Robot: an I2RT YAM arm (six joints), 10 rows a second.
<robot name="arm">
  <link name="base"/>
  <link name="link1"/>
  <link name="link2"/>
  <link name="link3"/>
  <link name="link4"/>
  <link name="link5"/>
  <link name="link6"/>
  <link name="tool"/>
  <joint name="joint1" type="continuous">
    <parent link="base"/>
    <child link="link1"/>
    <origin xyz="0 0 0.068" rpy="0 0 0"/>
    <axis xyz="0 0 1"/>
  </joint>
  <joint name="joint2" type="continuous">
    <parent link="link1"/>
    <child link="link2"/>
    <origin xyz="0.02 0.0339 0.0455" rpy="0 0 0"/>
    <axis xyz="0 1 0"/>
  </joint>
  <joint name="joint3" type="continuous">
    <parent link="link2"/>
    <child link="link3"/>
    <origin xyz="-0.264 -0.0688 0" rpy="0 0 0"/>
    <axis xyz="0 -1 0"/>
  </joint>
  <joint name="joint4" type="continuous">
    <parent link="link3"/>
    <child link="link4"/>
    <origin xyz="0.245 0.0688 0.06" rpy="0 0 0"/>
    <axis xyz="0 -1 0"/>
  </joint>
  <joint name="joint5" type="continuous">
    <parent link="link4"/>
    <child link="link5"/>
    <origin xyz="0.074 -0.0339 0.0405" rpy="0 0 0"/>
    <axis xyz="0 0 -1"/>
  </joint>
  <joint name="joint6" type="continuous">
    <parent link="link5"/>
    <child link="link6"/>
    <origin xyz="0.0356 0 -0.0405" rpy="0 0 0"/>
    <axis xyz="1 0 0"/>
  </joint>
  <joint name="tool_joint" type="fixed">
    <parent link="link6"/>
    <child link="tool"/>
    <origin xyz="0 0 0" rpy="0 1.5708 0"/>
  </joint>
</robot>
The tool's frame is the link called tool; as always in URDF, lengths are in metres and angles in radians. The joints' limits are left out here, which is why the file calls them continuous.
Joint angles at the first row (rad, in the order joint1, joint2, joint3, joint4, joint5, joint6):
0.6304, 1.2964, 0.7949, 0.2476, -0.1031, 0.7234
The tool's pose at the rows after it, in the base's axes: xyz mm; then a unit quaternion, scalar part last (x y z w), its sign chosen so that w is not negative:
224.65 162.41 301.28 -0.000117 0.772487 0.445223 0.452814
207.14 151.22 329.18 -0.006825 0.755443 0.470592 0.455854
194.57 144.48 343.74 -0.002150 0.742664 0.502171 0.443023
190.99 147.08 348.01 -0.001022 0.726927 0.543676 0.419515
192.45 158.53 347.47 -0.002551 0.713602 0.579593 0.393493
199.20 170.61 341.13 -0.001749 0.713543 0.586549 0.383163
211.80 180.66 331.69 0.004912 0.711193 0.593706 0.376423
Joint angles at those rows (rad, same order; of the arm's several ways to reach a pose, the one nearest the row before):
0.6043, 1.1840, 0.8034, 0.1830, -0.1695, 0.7430
0.6022, 1.0837, 0.8360, 0.1026, -0.2060, 0.7624
0.6029, 1.0233, 0.8481, 0.0687, -0.2466, 0.8189
0.6123, 1.0177, 0.8422, 0.1159, -0.3022, 0.8944
0.6420, 1.0530, 0.8393, 0.1941, -0.3359, 0.9643
0.6642, 1.1083, 0.8422, 0.2468, -0.3303, 0.9834
0.6642, 1.1802, 0.8423, 0.3255, -0.3346, 1.0086

